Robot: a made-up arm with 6 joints.
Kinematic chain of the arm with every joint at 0, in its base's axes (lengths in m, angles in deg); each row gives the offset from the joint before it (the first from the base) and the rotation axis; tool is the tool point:
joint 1: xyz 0 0 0.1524 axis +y
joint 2: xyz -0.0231 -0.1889 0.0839 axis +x
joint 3: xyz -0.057 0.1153 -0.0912 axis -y
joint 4: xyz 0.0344 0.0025 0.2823 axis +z
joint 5: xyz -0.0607 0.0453 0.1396 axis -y
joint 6: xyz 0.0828 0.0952 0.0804 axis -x
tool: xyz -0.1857 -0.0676 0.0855
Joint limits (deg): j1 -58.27..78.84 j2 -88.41..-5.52 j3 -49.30..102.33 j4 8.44..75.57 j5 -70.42..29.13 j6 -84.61..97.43
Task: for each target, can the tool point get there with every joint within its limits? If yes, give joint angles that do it. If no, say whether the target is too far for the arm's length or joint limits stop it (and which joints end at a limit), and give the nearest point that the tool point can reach.
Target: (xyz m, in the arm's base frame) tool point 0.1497 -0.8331 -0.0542
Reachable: no: joint limits stop it (at a limit: joint 1, joint 2, joint 3, joint 5, joint 6) | nearest point -0.1423 -0.6423 -0.3500 | short by 0.457 m
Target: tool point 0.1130 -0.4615 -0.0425
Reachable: no: joint limits stop it (at a limit: joint 1, joint 3, joint 4, joint 5, joint 6) | nearest point -0.0940 -0.4217 -0.2988 | short by 0.332 m
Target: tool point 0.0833 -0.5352 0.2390
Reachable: no: joint limits stop it (at a limit: joint 1, joint 2, joint 3, joint 5, joint 6) | nearest point -0.0521 -0.4756 0.5871 | short by 0.378 m
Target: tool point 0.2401 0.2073 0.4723
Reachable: yes | joints 26.64 -37.79 -20.91 26.86 -27.64 -17.82
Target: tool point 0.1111 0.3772 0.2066
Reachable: yes | joints 48.11 -71.46 -24.75 60.21 -26.34 63.42
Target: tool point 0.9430 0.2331 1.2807
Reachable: no: too far | nearest point 0.3979 0.0710 0.6938 | short by 0.817 m
